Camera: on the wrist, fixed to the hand. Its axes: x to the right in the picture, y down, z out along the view.
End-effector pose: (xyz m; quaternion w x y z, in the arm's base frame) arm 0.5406 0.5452 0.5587 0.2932 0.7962 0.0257 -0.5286
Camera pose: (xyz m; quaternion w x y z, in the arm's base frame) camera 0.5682 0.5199 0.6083 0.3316 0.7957 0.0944 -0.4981
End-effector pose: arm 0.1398 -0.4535 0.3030 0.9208 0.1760 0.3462 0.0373
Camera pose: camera 0.1093 -0.4019 0.3195 0.9154 0.1025 0.3867 0.0448
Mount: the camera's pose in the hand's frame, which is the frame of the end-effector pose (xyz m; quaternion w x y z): -0.0236 0.0524 -0.0237 0.9964 -0.0678 0.0432 -0.0255
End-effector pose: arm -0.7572 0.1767 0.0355 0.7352 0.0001 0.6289 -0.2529
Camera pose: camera -0.7615 0.2387 0.0357 0.6990 -0.0549 0.6756 -0.2281
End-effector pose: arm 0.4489 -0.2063 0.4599 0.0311 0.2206 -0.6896 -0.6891
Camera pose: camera 0.4647 -0.2228 0.5177 0.0582 0.2651 -0.6334 -0.7246
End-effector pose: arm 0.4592 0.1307 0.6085 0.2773 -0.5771 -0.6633 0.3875
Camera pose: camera 0.5116 0.1139 0.5796 0.2757 -0.5937 -0.6899 0.3091
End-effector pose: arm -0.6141 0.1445 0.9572 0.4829 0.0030 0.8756 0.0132
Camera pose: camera -0.6219 0.1960 0.9912 0.4439 -0.0527 0.8925 0.0603
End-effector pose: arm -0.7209 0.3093 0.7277 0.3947 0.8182 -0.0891 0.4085
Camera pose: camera -0.7750 0.2869 0.7487 0.4630 0.7731 -0.0786 0.4263
